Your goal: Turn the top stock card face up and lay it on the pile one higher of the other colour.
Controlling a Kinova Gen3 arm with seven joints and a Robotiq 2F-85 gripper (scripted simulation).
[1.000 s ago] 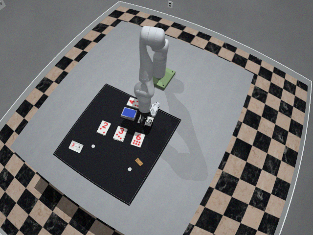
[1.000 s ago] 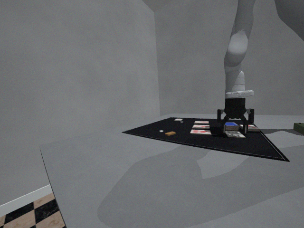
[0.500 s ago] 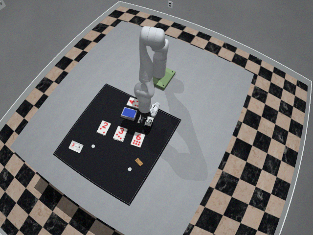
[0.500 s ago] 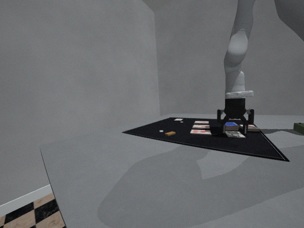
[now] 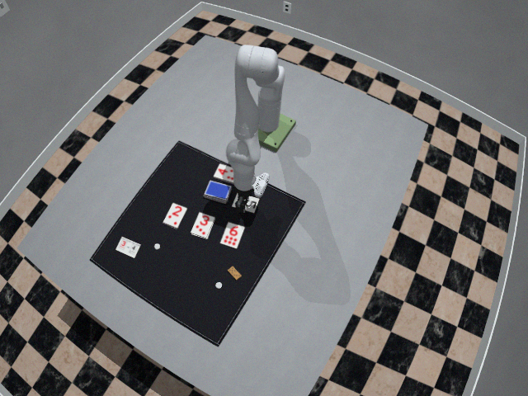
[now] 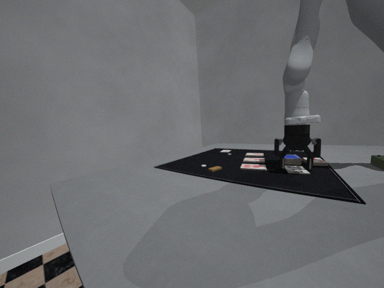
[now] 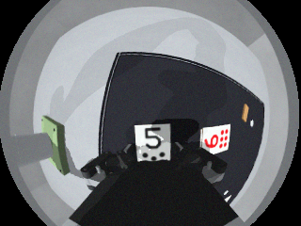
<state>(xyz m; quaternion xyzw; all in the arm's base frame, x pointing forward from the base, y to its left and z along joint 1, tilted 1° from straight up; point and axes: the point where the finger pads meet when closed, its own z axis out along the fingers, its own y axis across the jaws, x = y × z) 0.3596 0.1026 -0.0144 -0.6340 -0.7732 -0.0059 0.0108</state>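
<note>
The small wooden block lies 260 mm ahead of my hand, 110 mm to the left of it and 10 mm below it. Round my hand: black mat 200 mm ahead, 110 mm to the right, 30 mm below.
</note>
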